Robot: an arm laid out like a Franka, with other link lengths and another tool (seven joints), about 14 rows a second.
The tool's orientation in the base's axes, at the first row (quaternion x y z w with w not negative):
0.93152 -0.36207 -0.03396 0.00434
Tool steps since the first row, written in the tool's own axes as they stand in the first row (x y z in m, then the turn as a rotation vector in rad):
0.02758 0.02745 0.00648 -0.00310 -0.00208 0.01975
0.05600 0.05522 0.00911 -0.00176 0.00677 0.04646
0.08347 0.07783 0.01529 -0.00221 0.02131 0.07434
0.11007 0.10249 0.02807 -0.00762 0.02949 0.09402
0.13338 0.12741 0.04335 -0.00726 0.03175 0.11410
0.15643 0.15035 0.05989 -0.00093 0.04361 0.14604
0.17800 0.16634 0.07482 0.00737 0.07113 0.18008
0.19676 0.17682 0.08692 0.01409 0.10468 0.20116
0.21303 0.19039 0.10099 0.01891 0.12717 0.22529
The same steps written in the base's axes. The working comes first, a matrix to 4 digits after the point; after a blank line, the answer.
The tool's axes in the first row as the columns of a matrix, in the base's axes (used below as rounded here):
0.7355 -0.6743 -0.0664
-0.6748 -0.7378 0.0165
-0.0601 0.0327 -0.9977

0.00135 -0.03876 -0.00723 -0.00219 0.00395 -0.01959
0.00335 -0.07838 -0.01065 -0.00894 -0.00304 -0.04603
0.00790 -0.11350 -0.01773 -0.02093 -0.01300 -0.07334
0.00998 -0.14943 -0.03127 -0.03173 -0.01506 -0.09238
0.00931 -0.18329 -0.04710 -0.03432 -0.01664 -0.11236
0.00970 -0.21550 -0.06424 -0.03979 -0.02914 -0.14422
0.01379 -0.24161 -0.07991 -0.05450 -0.05448 -0.17778
0.01972 -0.26180 -0.09276 -0.07358 -0.08342 -0.19812
0.02160 -0.28256 -0.10734 -0.08680 -0.10287 -0.22175

